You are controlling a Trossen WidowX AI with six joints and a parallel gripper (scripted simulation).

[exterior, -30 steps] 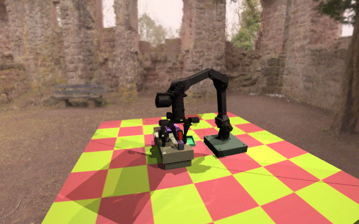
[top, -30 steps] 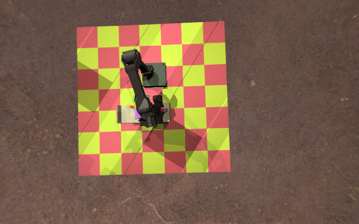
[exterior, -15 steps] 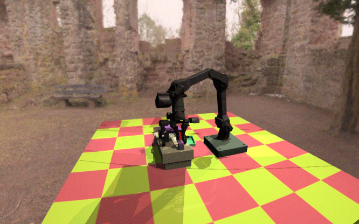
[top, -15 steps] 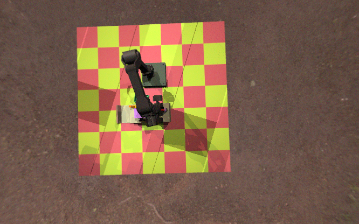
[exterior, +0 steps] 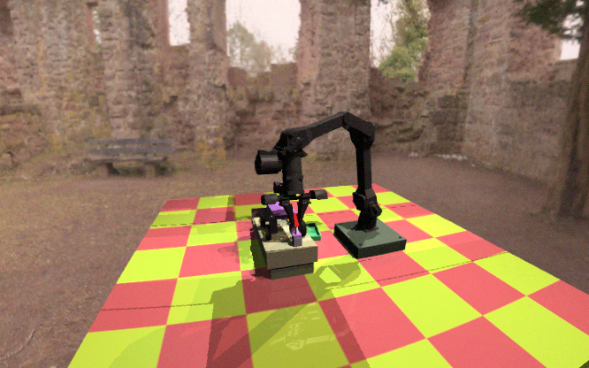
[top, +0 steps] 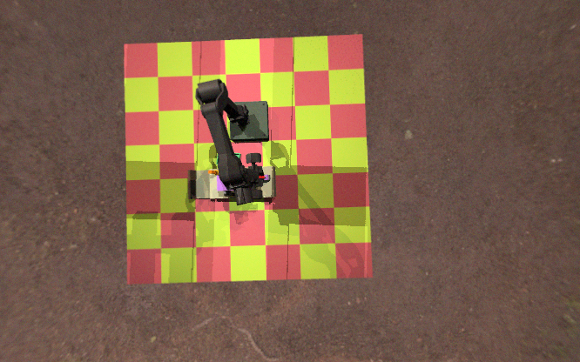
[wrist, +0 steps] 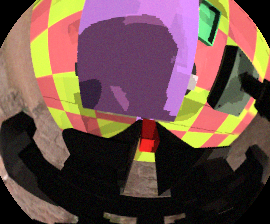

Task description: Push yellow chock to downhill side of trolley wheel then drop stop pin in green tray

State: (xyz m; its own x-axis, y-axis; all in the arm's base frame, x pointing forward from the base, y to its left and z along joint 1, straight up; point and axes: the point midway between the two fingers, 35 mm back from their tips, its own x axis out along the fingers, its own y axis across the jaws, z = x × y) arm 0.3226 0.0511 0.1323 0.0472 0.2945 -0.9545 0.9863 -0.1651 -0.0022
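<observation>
The green tray lies 140 mm behind my gripper tip, 180 mm to the right of it and 150 mm below it. Also, from my gripper tip: red-headed stop pin: right at my gripper tip; trolley: 120 mm to the right, 30 mm below; yellow chock: 70 mm behind, 220 mm to the right, 60 mm below.
</observation>
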